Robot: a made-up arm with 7 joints.
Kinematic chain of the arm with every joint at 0, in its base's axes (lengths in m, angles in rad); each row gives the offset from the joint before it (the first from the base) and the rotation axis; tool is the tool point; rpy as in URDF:
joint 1: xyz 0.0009 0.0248 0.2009 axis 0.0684 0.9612 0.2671
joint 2: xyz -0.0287 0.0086 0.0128 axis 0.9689 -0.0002 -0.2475
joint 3: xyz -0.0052 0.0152 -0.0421 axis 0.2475 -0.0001 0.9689
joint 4: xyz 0.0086 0.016 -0.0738 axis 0.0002 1 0
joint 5: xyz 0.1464 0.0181 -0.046 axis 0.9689 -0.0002 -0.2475
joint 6: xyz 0.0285 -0.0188 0.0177 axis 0.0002 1 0
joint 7: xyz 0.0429 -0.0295 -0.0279 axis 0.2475 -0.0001 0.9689
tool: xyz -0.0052 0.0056 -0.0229 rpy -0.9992 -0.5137 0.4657
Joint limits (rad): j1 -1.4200..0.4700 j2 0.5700..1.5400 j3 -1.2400..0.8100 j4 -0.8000..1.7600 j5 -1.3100..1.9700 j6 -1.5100..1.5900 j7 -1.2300..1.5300
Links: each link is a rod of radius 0.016 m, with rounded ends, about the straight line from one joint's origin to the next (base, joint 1, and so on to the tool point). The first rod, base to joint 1, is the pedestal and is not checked.
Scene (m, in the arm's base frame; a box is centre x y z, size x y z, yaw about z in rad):
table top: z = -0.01
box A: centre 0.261 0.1 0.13 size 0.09 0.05 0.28 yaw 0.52
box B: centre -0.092 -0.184 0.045 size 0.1 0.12 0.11 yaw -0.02
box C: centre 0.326 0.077 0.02 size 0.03 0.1 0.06 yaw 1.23
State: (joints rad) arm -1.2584 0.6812 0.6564 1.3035 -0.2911 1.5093 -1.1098
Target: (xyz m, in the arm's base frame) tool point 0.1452 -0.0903 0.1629
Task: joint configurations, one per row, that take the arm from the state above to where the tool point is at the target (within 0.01 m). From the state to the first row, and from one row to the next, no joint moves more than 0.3 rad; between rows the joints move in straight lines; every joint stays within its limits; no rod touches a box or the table.
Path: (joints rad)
1: -1.2105 0.7070 0.6999 1.0711 -0.3062 1.4186 -1.0511
2: -1.1626 0.7327 0.7434 0.8387 -0.3212 1.3279 -0.9925
3: -1.1146 0.7585 0.7869 0.6063 -0.3363 1.2373 -0.9338
4: -1.2673 0.6642 0.6039 0.3427 -0.4600 1.2450 -1.0819
5: -1.4200 0.5700 0.4209 0.0790 -0.5836 1.2528 -1.2300
6: -1.3884 0.5700 0.1587 0.0378 -0.6240 1.2114 -1.2202
7: -1.3568 0.5700 -0.1035 -0.0034 -0.6643 1.1700 -1.2104
8: -1.3252 0.5700 -0.3657 -0.0446 -0.7046 1.1285 -1.2006
9: -1.2936 0.5700 -0.6279 -0.0858 -0.7450 1.0871 -1.1908
10: -1.2621 0.5700 -0.8901 -0.1270 -0.7853 1.0457 -1.1810

